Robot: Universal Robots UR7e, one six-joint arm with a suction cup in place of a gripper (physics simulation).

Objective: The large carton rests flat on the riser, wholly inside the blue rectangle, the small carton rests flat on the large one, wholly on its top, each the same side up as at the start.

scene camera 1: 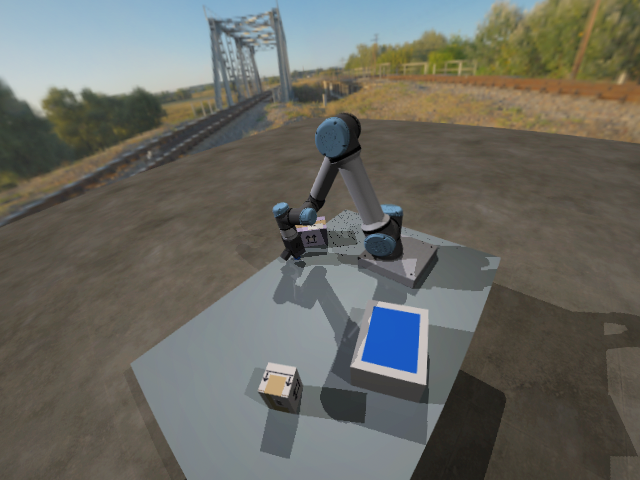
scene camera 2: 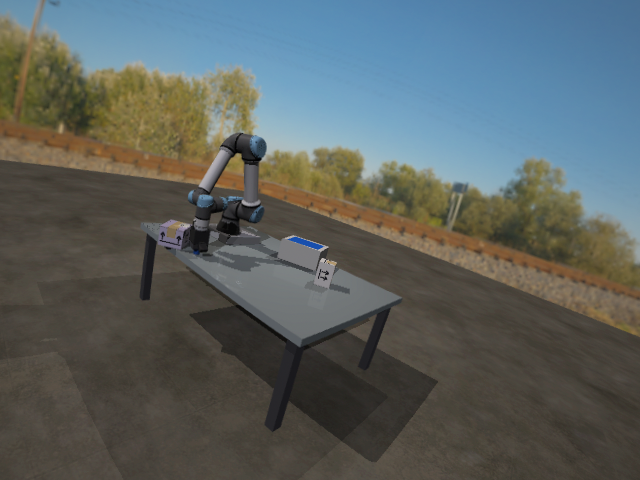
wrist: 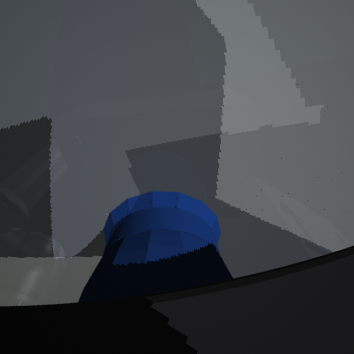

Scene:
a large carton: on the table
a riser: on the table
a small carton: on the table

